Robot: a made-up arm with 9 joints. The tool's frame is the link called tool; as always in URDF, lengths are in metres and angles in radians. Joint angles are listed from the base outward.
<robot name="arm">
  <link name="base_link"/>
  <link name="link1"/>
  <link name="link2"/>
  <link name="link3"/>
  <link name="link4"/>
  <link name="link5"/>
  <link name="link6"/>
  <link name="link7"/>
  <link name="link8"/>
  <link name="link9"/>
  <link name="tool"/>
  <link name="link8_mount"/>
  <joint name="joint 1" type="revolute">
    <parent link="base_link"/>
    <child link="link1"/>
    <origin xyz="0 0 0.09"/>
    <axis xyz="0 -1 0"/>
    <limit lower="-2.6" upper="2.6"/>
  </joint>
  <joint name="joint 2" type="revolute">
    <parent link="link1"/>
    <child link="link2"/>
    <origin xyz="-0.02 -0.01 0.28"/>
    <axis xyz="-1 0 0"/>
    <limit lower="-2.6" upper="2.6"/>
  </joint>
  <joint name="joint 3" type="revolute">
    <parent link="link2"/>
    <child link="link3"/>
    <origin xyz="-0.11 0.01 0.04"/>
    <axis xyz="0 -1 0"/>
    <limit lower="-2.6" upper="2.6"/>
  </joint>
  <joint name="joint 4" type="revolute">
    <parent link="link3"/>
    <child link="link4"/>
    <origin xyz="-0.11 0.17 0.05"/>
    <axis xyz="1 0 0"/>
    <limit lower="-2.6" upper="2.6"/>
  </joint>
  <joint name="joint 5" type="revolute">
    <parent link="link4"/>
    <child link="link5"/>
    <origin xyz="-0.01 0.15 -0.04"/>
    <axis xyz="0 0 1"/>
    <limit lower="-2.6" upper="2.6"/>
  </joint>
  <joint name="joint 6" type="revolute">
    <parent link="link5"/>
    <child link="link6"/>
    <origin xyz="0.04 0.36 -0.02"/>
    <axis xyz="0 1 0"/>
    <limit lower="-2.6" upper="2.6"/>
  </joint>
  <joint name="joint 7" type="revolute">
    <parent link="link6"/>
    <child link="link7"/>
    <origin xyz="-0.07 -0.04 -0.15"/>
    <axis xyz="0 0 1"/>
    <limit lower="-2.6" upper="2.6"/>
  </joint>
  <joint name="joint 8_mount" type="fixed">
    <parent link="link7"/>
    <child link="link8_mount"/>
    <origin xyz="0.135 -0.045 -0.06"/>
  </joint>
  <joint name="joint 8" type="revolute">
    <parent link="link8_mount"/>
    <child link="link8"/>
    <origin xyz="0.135 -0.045 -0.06"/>
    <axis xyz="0 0 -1"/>
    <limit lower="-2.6" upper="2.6"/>
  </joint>
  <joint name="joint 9" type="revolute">
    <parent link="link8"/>
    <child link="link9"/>
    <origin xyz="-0.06 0 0.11"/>
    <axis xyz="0 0 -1"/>
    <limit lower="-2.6" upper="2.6"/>
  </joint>
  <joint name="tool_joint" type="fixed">
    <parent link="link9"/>
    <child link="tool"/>
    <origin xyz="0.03 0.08 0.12"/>
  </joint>
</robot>
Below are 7 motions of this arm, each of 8 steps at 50 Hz.
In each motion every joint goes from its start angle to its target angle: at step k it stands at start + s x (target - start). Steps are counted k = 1, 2, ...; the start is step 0. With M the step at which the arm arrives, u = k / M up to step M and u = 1 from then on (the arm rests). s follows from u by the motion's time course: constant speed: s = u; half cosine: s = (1 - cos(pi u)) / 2; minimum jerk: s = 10 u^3 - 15 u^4 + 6 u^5.
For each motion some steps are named. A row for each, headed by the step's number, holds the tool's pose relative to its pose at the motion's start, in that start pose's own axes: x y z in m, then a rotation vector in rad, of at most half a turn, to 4 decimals.
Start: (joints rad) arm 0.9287 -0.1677 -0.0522 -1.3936 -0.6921 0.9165 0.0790 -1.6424 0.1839
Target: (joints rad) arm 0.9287 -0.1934 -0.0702 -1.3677 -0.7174 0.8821 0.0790 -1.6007 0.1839
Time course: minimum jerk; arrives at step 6
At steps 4, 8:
4: 0.0017 0.0082 0.0083 0.0014 -0.0232 -0.0129
8: 0.0021 0.0103 0.0106 0.0020 -0.0293 -0.0165

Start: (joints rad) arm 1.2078 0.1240 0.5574 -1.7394 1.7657 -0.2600 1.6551 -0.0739 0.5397
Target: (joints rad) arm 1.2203 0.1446 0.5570 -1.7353 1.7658 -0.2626 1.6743 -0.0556 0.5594
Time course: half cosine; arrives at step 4
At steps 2, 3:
2: 0.0037 -0.0015 -0.0031 0.0045 0.0060 -0.0153
3: 0.0062 -0.0026 -0.0052 0.0076 0.0103 -0.0260

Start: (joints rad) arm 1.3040 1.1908 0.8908 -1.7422 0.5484 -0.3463 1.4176 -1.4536 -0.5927
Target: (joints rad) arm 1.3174 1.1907 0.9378 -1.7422 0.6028 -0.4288 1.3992 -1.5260 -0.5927
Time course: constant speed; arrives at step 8
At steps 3, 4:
3: -0.0058 0.0005 0.0033 0.0070 0.0227 0.0218
4: -0.0077 0.0007 0.0044 0.0094 0.0303 0.0290

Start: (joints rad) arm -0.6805 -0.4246 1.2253 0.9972 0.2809 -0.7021 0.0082 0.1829 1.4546
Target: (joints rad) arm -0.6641 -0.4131 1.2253 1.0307 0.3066 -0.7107 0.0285 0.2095 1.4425
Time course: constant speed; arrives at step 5
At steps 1, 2, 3, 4, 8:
1: -0.0038 -0.0003 0.0055 0.0025 0.0114 0.0035
2: -0.0075 -0.0007 0.0111 0.0050 0.0228 0.0070
3: -0.0111 -0.0010 0.0168 0.0076 0.0342 0.0105
4: -0.0147 -0.0014 0.0225 0.0102 0.0457 0.0139
8: -0.0183 -0.0018 0.0282 0.0128 0.0571 0.0174

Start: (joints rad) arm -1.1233 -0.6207 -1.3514 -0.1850 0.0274 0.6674 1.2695 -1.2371 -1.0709
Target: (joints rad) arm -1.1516 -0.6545 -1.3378 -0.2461 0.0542 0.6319 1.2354 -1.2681 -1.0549
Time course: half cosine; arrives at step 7
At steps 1, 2, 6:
1: 0.0009 0.0002 -0.0012 0.0036 0.0000 0.0001
2: 0.0036 0.0008 -0.0045 0.0135 0.0001 0.0006
6: 0.0182 0.0044 -0.0217 0.0678 0.0018 0.0039

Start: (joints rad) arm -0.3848 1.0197 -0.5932 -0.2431 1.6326 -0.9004 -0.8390 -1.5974 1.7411
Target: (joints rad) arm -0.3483 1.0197 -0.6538 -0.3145 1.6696 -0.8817 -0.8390 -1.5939 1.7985
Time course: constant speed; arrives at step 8
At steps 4, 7, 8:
4: -0.0006 -0.0032 -0.0058 -0.0155 0.0395 -0.0429
7: -0.0013 -0.0055 -0.0100 -0.0270 0.0692 -0.0748
8: -0.0016 -0.0063 -0.0113 -0.0308 0.0791 -0.0853

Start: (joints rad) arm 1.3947 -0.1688 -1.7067 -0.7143 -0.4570 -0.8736 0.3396 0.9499 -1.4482
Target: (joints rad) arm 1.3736 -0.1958 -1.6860 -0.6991 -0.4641 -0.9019 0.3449 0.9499 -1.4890
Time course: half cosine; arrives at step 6
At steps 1, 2, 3, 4, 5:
1: -0.0005 -0.0005 0.0016 -0.0008 -0.0029 0.0026
2: -0.0018 -0.0018 0.0059 -0.0030 -0.0107 0.0096
3: -0.0037 -0.0037 0.0117 -0.0060 -0.0214 0.0191
4: -0.0055 -0.0057 0.0176 -0.0091 -0.0321 0.0285
5: -0.0069 -0.0071 0.0219 -0.0115 -0.0399 0.0353

